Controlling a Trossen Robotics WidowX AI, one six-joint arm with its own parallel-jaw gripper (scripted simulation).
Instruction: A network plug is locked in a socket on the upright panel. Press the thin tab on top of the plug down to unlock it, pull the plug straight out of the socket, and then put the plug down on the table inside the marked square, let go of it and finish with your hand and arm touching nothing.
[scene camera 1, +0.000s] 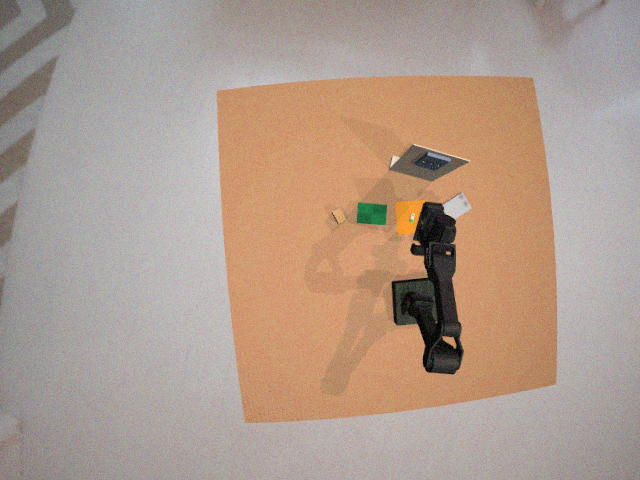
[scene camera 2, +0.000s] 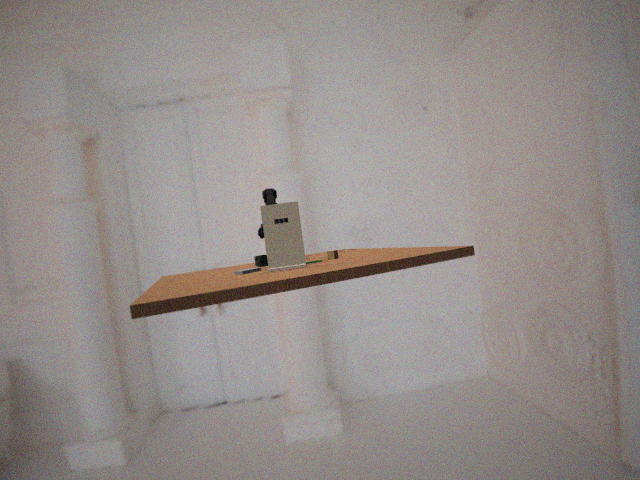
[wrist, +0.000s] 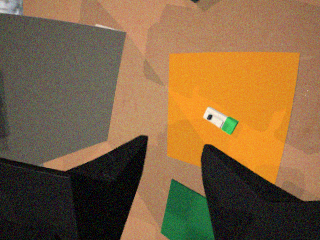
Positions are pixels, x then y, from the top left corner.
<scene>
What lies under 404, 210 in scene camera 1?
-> An orange marked square.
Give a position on a grey upright panel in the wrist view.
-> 66, 73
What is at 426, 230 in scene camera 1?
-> My gripper.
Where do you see an orange marked square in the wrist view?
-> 256, 88
</scene>
